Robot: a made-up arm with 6 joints. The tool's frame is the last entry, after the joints. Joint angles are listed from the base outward. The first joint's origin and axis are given. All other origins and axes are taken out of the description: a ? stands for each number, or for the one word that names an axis. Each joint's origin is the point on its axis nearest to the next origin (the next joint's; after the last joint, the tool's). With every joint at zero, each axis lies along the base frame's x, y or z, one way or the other. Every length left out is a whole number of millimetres.
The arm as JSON. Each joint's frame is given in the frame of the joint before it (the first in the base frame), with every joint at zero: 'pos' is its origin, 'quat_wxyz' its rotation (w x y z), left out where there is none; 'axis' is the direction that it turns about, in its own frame. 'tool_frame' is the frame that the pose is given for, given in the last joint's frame.
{
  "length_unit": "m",
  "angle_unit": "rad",
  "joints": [
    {
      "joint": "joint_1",
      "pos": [
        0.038,
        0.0,
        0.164
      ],
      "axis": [
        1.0,
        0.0,
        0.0
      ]
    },
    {
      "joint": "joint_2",
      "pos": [
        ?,
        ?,
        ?
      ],
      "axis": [
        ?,
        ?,
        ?
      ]
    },
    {
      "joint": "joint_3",
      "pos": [
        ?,
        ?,
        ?
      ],
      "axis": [
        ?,
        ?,
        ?
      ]
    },
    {
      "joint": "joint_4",
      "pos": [
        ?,
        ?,
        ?
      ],
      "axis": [
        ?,
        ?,
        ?
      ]
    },
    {
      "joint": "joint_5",
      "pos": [
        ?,
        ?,
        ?
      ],
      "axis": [
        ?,
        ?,
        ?
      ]
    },
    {
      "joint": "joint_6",
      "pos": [
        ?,
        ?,
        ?
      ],
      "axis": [
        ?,
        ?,
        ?
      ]
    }
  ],
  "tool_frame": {
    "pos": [
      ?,
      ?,
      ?
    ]
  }
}
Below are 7 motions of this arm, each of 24 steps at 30 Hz.
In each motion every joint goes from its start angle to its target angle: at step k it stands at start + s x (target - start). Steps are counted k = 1, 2, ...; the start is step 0. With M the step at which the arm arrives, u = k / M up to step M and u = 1 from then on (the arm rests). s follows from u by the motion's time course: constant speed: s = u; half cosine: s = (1 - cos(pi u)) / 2; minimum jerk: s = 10 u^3 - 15 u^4 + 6 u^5.
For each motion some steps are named. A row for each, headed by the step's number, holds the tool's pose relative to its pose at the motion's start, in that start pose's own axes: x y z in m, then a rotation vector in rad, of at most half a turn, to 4 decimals.
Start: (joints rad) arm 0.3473 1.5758 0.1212 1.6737 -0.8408 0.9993
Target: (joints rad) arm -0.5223 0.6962 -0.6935 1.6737 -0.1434 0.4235
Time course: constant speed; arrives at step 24
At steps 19, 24:
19: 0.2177 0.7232 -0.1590 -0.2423 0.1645 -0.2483
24: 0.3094 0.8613 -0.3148 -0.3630 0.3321 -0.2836

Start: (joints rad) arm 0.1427 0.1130 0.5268 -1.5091 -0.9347 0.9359
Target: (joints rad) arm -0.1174 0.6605 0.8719 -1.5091 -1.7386 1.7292
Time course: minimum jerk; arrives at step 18
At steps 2, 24:
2: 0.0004 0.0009 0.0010 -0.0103 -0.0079 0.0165
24: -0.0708 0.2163 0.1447 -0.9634 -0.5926 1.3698

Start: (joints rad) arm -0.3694 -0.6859 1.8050 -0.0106 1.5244 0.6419
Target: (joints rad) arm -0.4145 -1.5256 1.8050 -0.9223 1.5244 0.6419
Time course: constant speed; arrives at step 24
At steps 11, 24:
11: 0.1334 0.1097 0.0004 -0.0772 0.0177 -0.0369
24: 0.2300 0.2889 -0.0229 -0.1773 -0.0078 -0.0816

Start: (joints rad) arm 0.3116 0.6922 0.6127 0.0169 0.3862 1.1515
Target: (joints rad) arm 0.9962 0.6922 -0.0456 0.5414 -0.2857 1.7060
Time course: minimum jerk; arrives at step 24
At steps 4, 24:
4: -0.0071 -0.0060 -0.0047 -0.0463 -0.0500 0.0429
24: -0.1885 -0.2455 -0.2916 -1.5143 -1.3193 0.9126

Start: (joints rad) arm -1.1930 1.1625 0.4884 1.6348 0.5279 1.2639
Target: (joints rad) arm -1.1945 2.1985 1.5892 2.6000 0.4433 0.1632
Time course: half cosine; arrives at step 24
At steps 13, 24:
13: -0.0181 0.0314 0.2080 0.3790 -0.2725 -1.1805
24: 0.2077 0.0681 0.3467 0.2986 -0.4458 -2.0778

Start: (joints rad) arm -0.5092 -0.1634 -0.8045 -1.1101 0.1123 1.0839
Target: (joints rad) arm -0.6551 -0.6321 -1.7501 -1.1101 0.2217 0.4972
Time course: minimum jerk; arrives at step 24
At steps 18, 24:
18: 0.0834 0.3245 0.1515 -0.4398 0.0440 -1.3790
24: 0.1195 0.3569 0.1527 -0.5155 0.0180 -1.5261

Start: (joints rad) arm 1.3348 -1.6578 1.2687 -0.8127 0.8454 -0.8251
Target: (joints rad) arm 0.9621 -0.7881 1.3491 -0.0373 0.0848 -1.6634
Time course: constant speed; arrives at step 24
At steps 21, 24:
21: 0.1496 -0.0983 -0.0098 0.8652 -0.4096 -0.7363
24: 0.1583 -0.1277 0.0079 1.0042 -0.4188 -0.8282

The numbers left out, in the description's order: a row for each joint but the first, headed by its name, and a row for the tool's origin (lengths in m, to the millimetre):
joint_2: xyz 0.0 -0.252 -0.022, axis 0.0 0.0 1.0
joint_3: xyz -0.394 -0.196 0.0, axis 0.0 1.0 0.0
joint_4: xyz 0.031 0.0 0.028, axis 1.0 0.0 0.0
joint_5: xyz 0.0 0.134 0.368, axis 0.0 1.0 0.0
joint_6: xyz 0.138 0.0 0.017, axis 0.0 0.0 1.0
tool: xyz -0.16 -0.09 0.0

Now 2 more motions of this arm.
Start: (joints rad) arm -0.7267 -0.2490 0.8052 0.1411 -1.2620 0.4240
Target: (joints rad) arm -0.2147 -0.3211 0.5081 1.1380 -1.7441 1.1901
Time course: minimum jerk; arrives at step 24
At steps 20, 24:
20: -0.5515 -0.2464 -0.2968 0.0238 -0.5085 -0.6316
24: -0.5770 -0.2380 -0.3121 0.0166 -0.5084 -0.6595

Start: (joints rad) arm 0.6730 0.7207 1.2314 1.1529 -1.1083 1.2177
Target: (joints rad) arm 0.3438 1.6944 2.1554 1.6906 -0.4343 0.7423
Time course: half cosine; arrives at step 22
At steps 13, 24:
13: 0.2220 -0.0742 0.0771 0.0657 0.9407 -0.5076
24: 0.4282 -0.0348 0.1430 -0.2504 1.3078 -0.8678

